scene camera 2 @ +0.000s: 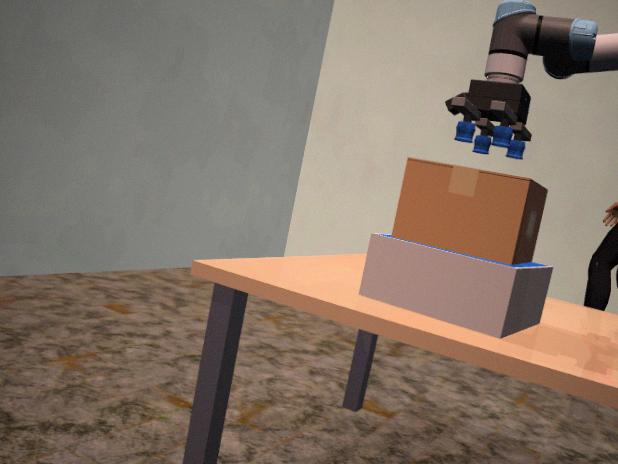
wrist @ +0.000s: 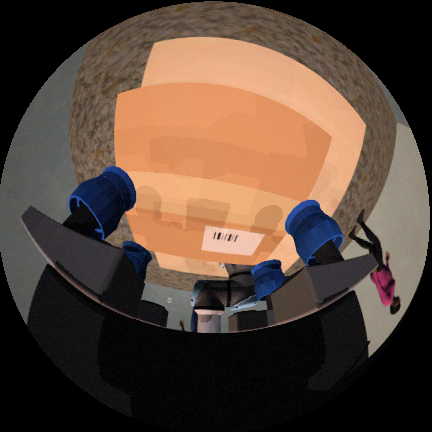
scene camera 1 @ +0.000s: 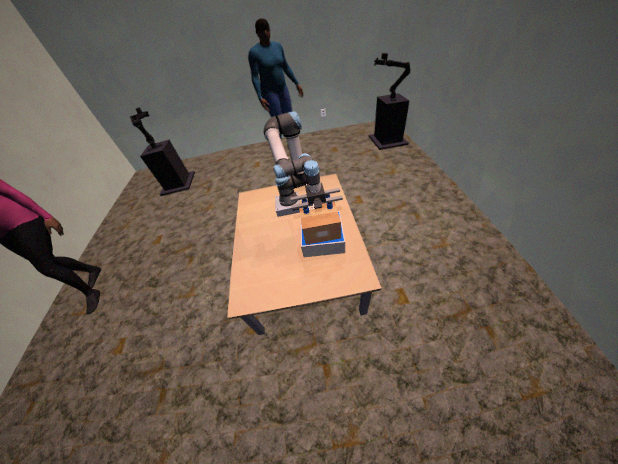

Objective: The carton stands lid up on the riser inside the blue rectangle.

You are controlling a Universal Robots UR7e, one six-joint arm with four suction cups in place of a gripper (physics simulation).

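The brown carton (scene camera 1: 315, 238) (scene camera 2: 462, 215) (wrist: 220, 115) stands upright, taped lid up, on the grey riser (scene camera 1: 324, 249) (scene camera 2: 435, 282). Blue of the rectangle (scene camera 1: 306, 243) (scene camera 2: 535, 264) shows on the riser's top along the carton's base; its part behind the carton is hidden. My gripper (scene camera 1: 317, 204) (scene camera 2: 490, 141) (wrist: 205, 240) has four blue suction cups and hangs above the carton, with a visible gap between the cups and the lid in scene camera 2. It holds nothing. A barcode label shows on the carton's side in the wrist view.
The wooden table (scene camera 1: 270, 280) (scene camera 2: 300, 275) (wrist: 225, 55) bears the riser and the arm's base. Two dark pedestals (scene camera 1: 391, 120) (scene camera 1: 165, 162) with small arms stand beyond it. A person in blue (scene camera 1: 270, 65) stands behind the arm, and a person in pink (scene camera 1: 17, 212) (wrist: 384, 285) stands to one side.
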